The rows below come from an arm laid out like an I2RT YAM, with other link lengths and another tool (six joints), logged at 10 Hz.
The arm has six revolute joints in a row. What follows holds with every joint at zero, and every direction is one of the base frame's.
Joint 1 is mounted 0.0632 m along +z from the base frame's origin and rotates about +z.
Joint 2 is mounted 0.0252 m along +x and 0.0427 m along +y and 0.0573 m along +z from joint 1 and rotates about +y.
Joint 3 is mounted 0.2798 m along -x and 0.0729 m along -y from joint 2 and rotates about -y.
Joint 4 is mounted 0.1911 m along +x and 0.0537 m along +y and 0.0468 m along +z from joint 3 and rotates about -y.
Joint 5 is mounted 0.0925 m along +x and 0.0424 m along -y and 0.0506 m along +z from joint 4 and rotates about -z.
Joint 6 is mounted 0.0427 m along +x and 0.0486 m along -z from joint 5 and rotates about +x.
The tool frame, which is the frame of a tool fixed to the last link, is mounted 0.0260 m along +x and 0.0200 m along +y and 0.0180 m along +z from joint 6; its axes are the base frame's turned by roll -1.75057, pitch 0.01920 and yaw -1.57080 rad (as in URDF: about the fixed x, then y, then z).
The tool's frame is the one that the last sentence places.
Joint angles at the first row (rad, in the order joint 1, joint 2, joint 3, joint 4, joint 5, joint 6):
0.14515, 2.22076, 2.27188, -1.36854, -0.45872, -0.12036
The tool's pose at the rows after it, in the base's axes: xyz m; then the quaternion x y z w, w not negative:
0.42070, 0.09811, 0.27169, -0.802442, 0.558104, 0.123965, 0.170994
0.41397, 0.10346, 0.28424, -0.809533, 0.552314, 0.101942, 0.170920
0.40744, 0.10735, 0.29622, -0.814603, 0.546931, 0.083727, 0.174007
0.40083, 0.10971, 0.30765, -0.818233, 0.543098, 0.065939, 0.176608
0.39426, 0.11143, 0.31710, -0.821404, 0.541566, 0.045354, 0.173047
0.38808, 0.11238, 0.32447, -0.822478, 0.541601, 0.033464, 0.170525
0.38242, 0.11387, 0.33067, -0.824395, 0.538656, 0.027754, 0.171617
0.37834, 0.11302, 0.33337, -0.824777, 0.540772, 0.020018, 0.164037
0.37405, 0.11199, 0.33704, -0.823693, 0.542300, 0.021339, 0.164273
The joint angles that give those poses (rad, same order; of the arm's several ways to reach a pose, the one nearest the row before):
0.15811, 2.19939, 2.27189, -1.38458, -0.44690, -0.12036
0.17719, 2.16433, 2.27193, -1.38536, -0.41371, -0.11998
0.19208, 2.13146, 2.27179, -1.38565, -0.39044, -0.11959
0.20390, 2.09943, 2.27182, -1.38758, -0.36679, -0.11921
0.21650, 2.07010, 2.27193, -1.39298, -0.32940, -0.11920
0.22564, 2.04643, 2.27189, -1.40288, -0.30575, -0.11578
0.23365, 2.02732, 2.27182, -1.41162, -0.29774, -0.11578
0.23747, 2.01475, 2.27147, -1.42499, -0.27447, -0.11577
0.23748, 2.00218, 2.27152, -1.43837, -0.27561, -0.11157

